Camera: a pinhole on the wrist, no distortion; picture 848 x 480 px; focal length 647.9 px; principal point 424.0 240.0 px. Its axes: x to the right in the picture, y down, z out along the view. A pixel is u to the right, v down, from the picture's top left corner.
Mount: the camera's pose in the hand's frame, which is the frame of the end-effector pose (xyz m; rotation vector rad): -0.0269 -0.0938 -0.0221 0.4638 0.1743 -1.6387
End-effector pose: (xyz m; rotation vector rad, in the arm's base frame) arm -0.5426 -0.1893 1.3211 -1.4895 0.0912 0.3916
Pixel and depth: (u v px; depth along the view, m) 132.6 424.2 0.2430
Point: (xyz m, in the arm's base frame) -0.5588 0.0544 1.4341
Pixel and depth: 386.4 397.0 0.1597
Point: -0.5379 -0.0685 1.4823
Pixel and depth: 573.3 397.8 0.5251
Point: -0.4990 0.2116 1.7624
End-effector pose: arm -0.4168 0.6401 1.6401 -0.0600 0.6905 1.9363
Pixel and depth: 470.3 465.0 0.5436
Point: -0.0109 1.0262 1.8689
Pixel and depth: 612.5 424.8 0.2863
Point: -0.1127 0.8272 1.6965
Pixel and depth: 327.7 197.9 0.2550
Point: -0.1877 0.7204 1.7875
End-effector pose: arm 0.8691 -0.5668 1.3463 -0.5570 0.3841 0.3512
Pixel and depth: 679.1 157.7 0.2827
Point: 0.9337 -0.7257 1.6759
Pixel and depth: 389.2 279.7 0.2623
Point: 0.9491 -0.5979 1.6284
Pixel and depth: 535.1 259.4 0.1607
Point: 0.9258 -0.6577 1.5386
